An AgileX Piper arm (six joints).
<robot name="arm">
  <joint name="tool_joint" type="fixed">
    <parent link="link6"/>
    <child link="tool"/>
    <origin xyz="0 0 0" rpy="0 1.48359 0"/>
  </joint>
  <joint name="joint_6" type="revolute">
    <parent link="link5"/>
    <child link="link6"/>
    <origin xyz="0.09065 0 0.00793" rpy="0 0 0"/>
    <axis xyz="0.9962 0 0.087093"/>
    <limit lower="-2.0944" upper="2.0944"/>
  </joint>
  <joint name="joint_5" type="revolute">
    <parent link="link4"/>
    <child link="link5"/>
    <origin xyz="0 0 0" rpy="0 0 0"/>
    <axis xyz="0 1 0"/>
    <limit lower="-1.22" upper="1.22"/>
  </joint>
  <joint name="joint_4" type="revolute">
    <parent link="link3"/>
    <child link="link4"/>
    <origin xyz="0.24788 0 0.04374" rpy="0 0 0"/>
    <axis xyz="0.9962 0 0.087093"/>
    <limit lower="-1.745" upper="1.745"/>
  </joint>
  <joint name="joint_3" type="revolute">
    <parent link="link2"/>
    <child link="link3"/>
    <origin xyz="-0.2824 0 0.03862" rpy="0 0 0"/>
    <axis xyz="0 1 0"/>
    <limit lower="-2.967" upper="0"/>
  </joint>
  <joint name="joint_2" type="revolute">
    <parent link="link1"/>
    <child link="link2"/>
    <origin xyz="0 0 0" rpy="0 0 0"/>
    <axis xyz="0 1 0"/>
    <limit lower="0" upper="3.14"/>
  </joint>
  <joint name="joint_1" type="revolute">
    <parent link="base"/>
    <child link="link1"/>
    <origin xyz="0 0 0.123" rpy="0 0 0"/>
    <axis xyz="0 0 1"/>
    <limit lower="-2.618" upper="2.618"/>
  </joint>
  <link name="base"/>
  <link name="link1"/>
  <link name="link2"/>
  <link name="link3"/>
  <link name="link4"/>
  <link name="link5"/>
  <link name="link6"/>
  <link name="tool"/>
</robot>
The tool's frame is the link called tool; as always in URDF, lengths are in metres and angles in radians.
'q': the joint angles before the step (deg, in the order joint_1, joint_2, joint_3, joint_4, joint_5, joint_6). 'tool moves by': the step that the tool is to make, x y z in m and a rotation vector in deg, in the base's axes. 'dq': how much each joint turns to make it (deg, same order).
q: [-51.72, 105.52, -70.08, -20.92, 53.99, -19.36]
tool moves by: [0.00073, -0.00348, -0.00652, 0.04, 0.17, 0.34]
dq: [-0.25, 1.16, -0.10, -0.33, -1.03, -0.10]
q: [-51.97, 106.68, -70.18, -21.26, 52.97, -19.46]
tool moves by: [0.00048, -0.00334, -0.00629, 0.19, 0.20, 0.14]
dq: [-0.27, 1.16, -0.18, -0.22, -0.77, -0.06]
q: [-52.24, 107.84, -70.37, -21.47, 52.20, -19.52]
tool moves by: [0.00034, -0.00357, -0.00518, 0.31, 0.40, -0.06]
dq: [-0.28, 1.16, -0.49, -0.19, -0.21, -0.05]
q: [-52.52, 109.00, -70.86, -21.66, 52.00, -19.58]
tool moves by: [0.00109, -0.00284, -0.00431, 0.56, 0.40, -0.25]
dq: [-0.14, 1.12, -0.70, 0.10, 0.28, -0.03]
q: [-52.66, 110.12, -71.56, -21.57, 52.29, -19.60]
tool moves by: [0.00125, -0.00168, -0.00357, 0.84, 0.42, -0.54]
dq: [-0.03, 0.98, -0.72, 0.38, 0.73, 0.08]
